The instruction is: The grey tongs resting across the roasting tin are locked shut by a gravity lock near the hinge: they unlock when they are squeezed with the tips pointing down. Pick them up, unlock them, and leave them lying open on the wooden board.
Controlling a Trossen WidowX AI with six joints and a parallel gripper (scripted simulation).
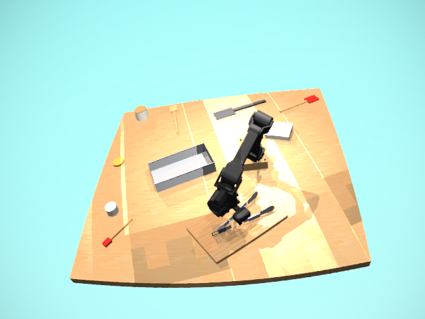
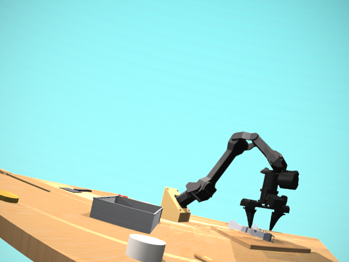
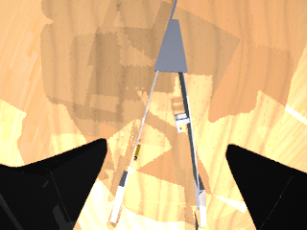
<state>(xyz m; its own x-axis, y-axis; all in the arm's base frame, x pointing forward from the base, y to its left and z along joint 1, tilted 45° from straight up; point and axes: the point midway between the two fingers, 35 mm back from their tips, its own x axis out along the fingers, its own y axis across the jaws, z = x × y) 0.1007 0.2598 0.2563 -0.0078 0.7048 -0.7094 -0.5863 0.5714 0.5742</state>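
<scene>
My gripper tip is 1 cm past the wooden board and 4 cm above it. Round my gripper tip: roasting tin (27 cm ahead, 37 cm to the right, 2 cm below); white cylinder (60 cm ahead, 13 cm to the right, 3 cm below); yellow lock piece (2 cm behind, 1 cm to the left, 1 cm below).
</scene>
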